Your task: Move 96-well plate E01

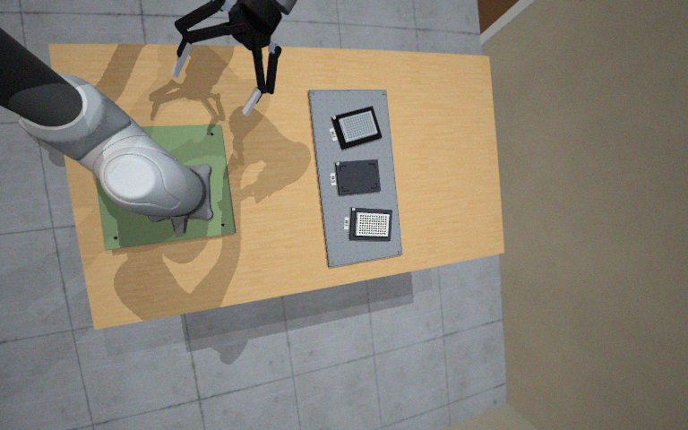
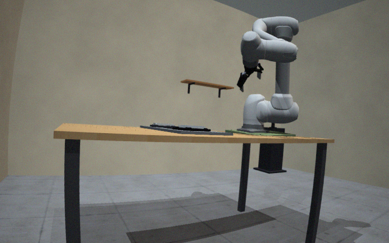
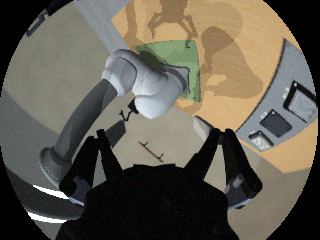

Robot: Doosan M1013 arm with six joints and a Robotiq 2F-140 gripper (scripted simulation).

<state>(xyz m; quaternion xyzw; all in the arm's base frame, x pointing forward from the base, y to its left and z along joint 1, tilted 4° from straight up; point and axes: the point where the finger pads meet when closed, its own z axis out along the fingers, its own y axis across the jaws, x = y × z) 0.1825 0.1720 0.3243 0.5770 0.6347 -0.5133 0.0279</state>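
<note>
Now: the 96-well plate 450 mm ahead of my hand, 330 mm to the right of it and 290 mm below it. From my hand the other things lie so: label: 350 mm ahead, 320 mm to the right, 310 mm below; nest: 400 mm ahead, 140 mm to the right, 310 mm below.
</note>
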